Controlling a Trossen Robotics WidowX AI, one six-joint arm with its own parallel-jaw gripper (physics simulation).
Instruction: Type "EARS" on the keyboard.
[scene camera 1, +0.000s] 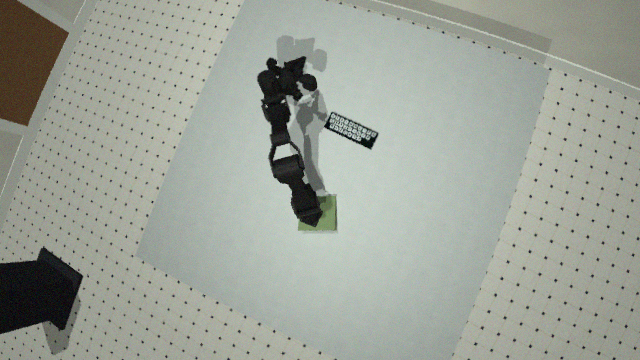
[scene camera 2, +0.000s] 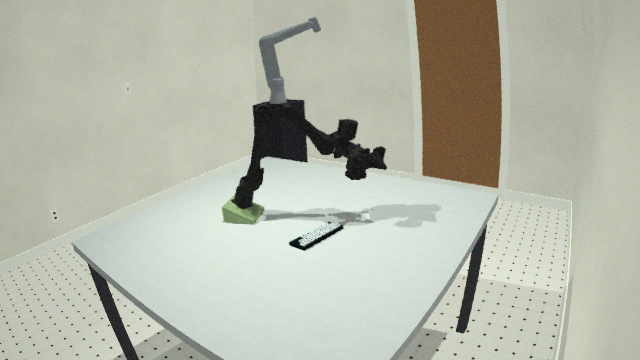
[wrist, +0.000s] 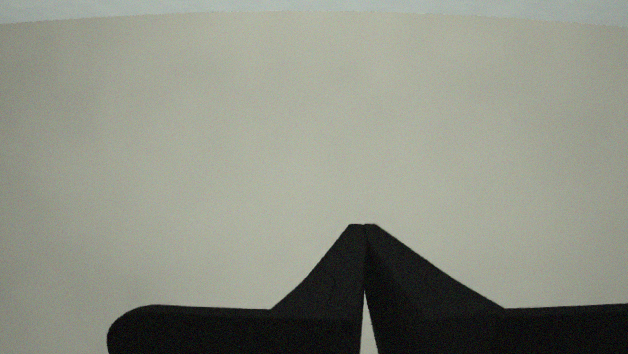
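Seen in the pictures: gripper, fingertip midpoint: (scene camera 1: 305, 57) (scene camera 2: 386, 168) (wrist: 361, 237); arm's base, origin of the base link: (scene camera 1: 311, 216) (scene camera 2: 241, 203).
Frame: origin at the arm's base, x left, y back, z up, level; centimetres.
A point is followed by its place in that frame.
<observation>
A small black keyboard with white keys (scene camera 1: 351, 130) @[z -3.4, x -0.5, y -34.9 cm] (scene camera 2: 316, 236) @[z -2.7, x -2.9, y -37.0 cm] lies flat on the pale table (scene camera 1: 425, 210) @[z -4.5, x -36.5, y -17.9 cm] (scene camera 2: 310, 300) @[z -4.5, x -31.7, y -56.4 cm]. Its letters are too small to read, and it does not show in the wrist view. My gripper (scene camera 1: 296, 64) @[z 14.8, x 21.1, y -49.2 cm] (scene camera 2: 382, 158) @[z 14.8, x 21.1, y -49.2 cm] (wrist: 361, 237) @[z 14.8, x 21.1, y -49.2 cm] is shut, its fingertips meeting with nothing held between them. It is raised well above the table, off to one side of the keyboard: up and to the left of it in scene camera 1, and behind it to the right in scene camera 2.
My arm's base stands on a green block (scene camera 1: 328, 220) @[z 0.6, x -6.3, y -1.1 cm] (scene camera 2: 240, 215) @[z -1.2, x -6.6, y -5.8 cm] on the table, left of the keyboard in scene camera 2. A black pedestal (scene camera 1: 35, 295) (scene camera 2: 280, 132) beyond the table carries a grey arm (scene camera 2: 270, 62). A brown door (scene camera 2: 460, 90) is in the back wall.
</observation>
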